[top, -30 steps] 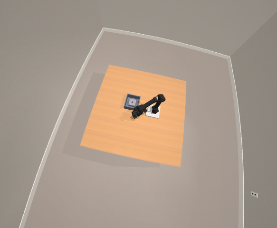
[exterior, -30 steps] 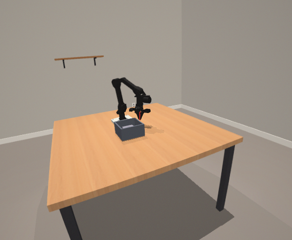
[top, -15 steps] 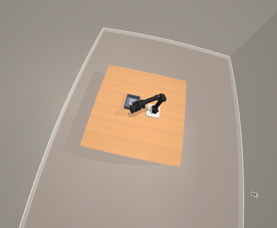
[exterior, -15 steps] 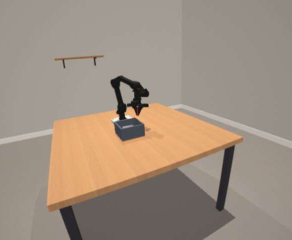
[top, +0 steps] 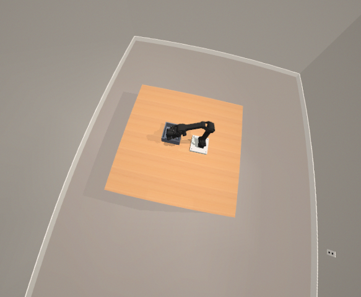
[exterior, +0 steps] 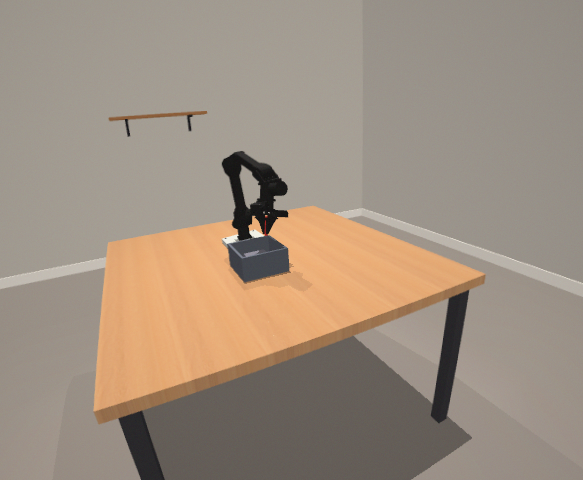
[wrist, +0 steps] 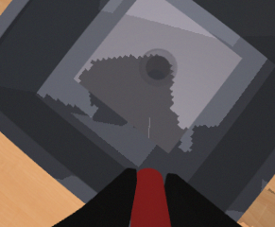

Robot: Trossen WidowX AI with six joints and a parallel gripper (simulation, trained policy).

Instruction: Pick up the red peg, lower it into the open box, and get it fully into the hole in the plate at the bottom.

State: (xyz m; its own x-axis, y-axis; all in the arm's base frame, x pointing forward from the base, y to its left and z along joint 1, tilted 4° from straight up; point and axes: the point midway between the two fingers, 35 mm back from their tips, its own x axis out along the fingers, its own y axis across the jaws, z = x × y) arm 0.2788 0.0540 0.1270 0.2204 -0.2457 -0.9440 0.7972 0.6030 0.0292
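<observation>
The grey plate lies 8 cm below my gripper tip, 5 cm to the right of it and 4 cm ahead of it. From my gripper tip the other things lie so: dark grey box 10 cm below, 5 cm to the right, 4 cm ahead; red peg 3 cm above, 1 cm to the left, 1 cm behind.
</observation>
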